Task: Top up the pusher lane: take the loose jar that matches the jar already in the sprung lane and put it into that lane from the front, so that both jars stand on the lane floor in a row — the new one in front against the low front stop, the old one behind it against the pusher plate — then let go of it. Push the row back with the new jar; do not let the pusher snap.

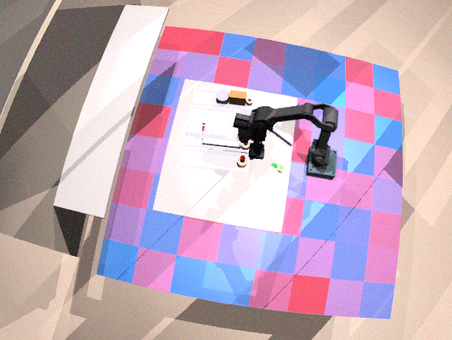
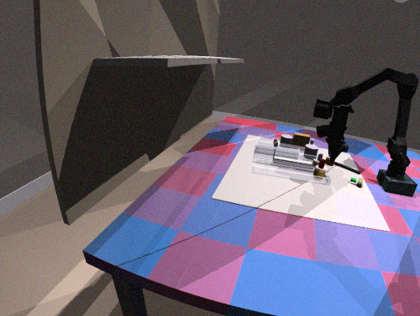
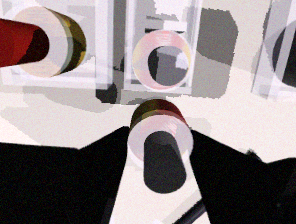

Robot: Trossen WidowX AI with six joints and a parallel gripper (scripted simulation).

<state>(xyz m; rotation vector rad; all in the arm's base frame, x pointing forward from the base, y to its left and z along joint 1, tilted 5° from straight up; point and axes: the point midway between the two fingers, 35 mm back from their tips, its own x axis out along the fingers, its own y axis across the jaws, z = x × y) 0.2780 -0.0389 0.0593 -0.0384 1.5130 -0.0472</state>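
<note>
Now: the dark rod 100 mm behind my gripper tip, 70 mm to the right of it and 50 mm below it. The rest, counted from my gripper tip: lane rack: 190 mm ahead, 30 mm to the right, 30 mm below; then box: 220 mm to the right, 100 mm ahead, 10 mm below.
</note>
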